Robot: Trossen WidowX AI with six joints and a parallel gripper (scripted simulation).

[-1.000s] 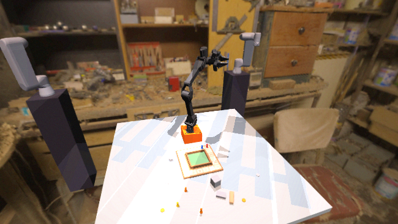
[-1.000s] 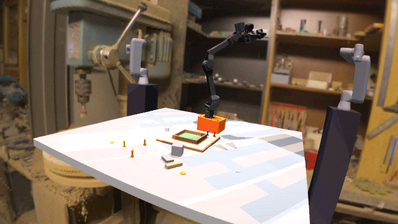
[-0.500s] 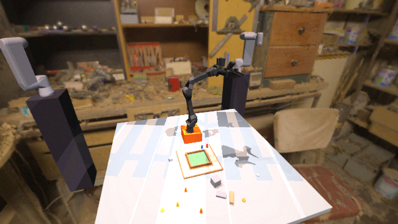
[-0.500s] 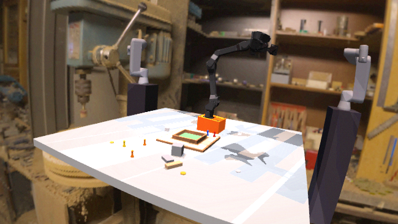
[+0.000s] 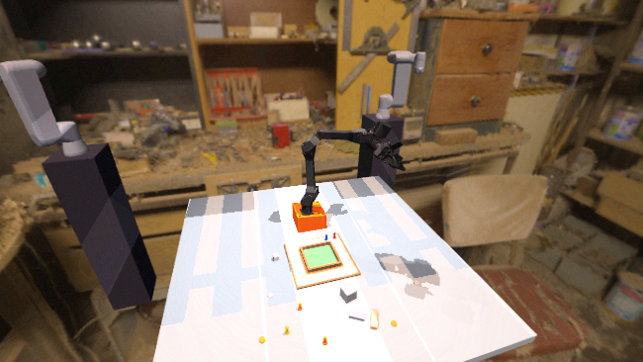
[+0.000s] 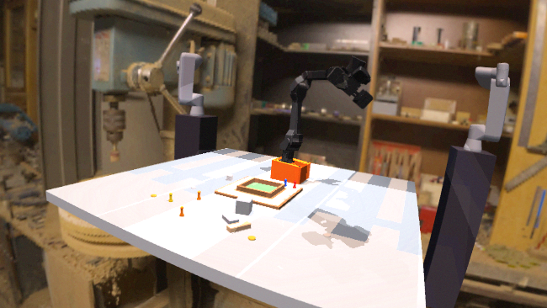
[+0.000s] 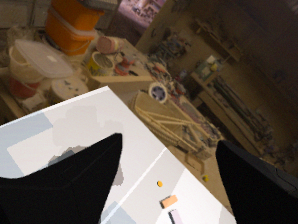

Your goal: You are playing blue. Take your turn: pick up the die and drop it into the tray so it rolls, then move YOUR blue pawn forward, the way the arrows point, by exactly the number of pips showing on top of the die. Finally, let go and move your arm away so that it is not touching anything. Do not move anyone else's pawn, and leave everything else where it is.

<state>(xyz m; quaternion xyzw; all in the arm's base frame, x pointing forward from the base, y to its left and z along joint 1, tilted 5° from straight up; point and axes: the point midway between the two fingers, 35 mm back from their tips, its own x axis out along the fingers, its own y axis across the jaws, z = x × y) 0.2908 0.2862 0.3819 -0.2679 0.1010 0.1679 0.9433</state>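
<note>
Now: the die 53 cm to the right of my gripper tip, 43 cm below it and 11 cm behind it. Round my gripper tip: green tray floor: 44 cm below, 34 cm to the right, 5 cm behind; red pawn: 42 cm below, 22 cm to the right, 16 cm behind; blue pawn: 42 cm below, 27 cm to the right, 16 cm behind.
</note>
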